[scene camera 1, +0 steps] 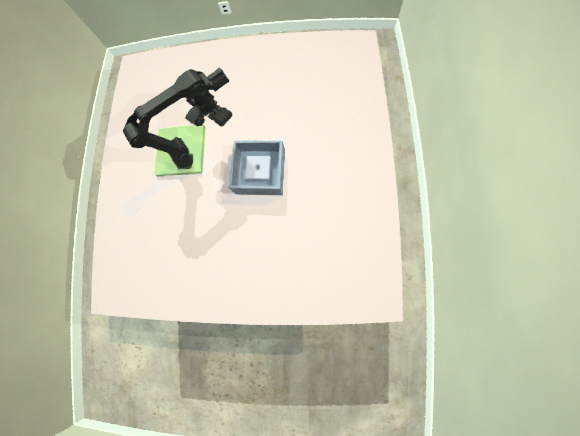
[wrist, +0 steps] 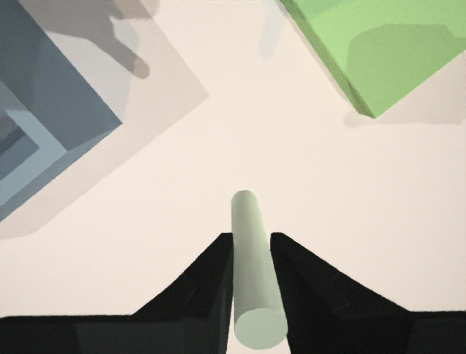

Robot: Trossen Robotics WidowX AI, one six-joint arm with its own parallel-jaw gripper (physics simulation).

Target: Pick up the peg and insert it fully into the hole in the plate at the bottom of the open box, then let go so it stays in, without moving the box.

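Pixels of known places: gripper, fingertip midpoint: (wrist: pixel 251 244); arm's base at its link origin: (scene camera 1: pixel 185 161).
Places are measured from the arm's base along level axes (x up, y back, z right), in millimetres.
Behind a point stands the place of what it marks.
Observation:
A pale green round peg (wrist: pixel 250 260) {y -163, x 153, z -119 mm} stands lengthwise between the black fingers in the wrist view, its near end toward the camera. My gripper (scene camera 1: pixel 208 119) {y -163, x 138, z -123 mm} (wrist: pixel 251 244) {y -163, x 138, z -123 mm} is shut on the peg and holds it above the table, left of and behind the box in the scene view. The peg cannot be made out in the scene view. The open blue-grey box (scene camera 1: pixel 257 191) {y -320, x 29, z 141 mm} (wrist: pixel 75 92) {y -223, x 10, z -18 mm} sits on the table, with its corner at the left in the wrist view. In the scene view, the white plate (scene camera 1: pixel 265 174) {y -349, x 34, z 76 mm} lies on its bottom, with a small dark hole (scene camera 1: pixel 257 167) near its middle.
A green square slab (scene camera 1: pixel 196 150) {y -46, x 1, z -46 mm} (wrist: pixel 400 60) {y -29, x 4, z -141 mm} lies under the arm's base, left of the box in the scene view. The pale pink table top (scene camera 1: pixel 300 260) {y -483, x -24, z 392 mm} (wrist: pixel 165 185) {y -233, x -25, z -113 mm} carries arm and box shadows. Walls stand around the floor.

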